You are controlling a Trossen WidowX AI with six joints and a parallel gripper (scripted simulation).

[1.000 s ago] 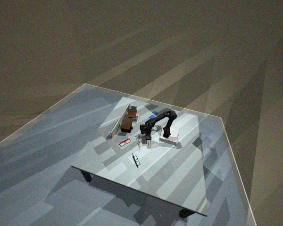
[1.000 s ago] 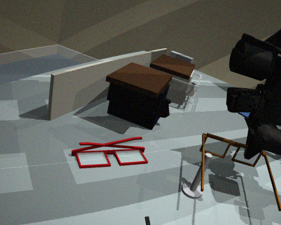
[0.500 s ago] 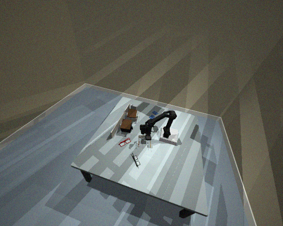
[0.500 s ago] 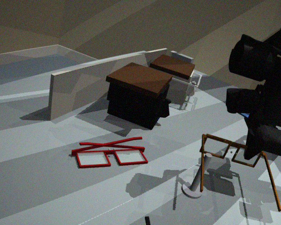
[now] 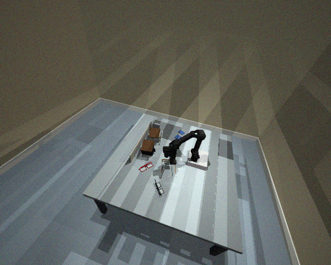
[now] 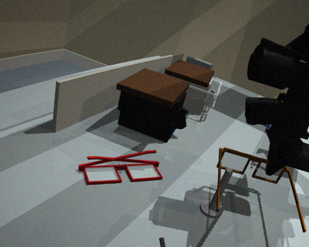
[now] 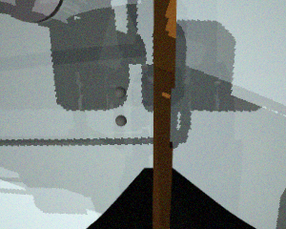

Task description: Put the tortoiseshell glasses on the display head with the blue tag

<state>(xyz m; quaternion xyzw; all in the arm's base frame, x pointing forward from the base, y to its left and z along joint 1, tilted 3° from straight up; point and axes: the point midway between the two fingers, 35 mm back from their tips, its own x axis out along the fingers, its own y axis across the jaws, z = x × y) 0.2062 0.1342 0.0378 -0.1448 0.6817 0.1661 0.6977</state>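
Now: gripper tip 5 cm short of the grey peg stand, 10 cm to the right of it and 3 cm above it. From my gripper tip the other things lie so: white wall panel (42 cm ahead, 12 cm to the right); display head (30 cm ahead, 26 cm to the right).
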